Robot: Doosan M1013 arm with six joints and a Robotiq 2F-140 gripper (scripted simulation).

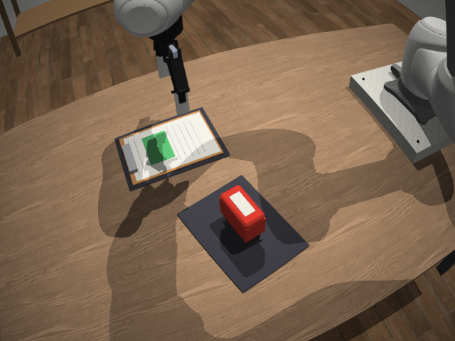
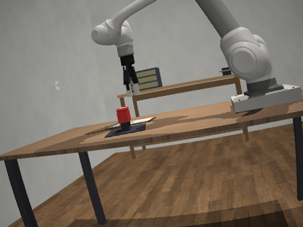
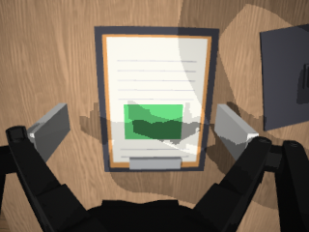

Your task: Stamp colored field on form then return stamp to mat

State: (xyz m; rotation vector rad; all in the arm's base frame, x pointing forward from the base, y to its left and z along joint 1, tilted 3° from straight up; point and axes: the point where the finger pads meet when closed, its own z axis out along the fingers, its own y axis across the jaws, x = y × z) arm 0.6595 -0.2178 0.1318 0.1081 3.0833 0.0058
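Right now my hand is 10 mm past the red stamp, 310 mm to the right of it and 100 mm above it. From my hand the other things lie so: mat: 10 mm behind, 310 mm to the left, 150 mm below; then clipboard: 50 mm ahead, 20 mm to the left, 150 mm below.
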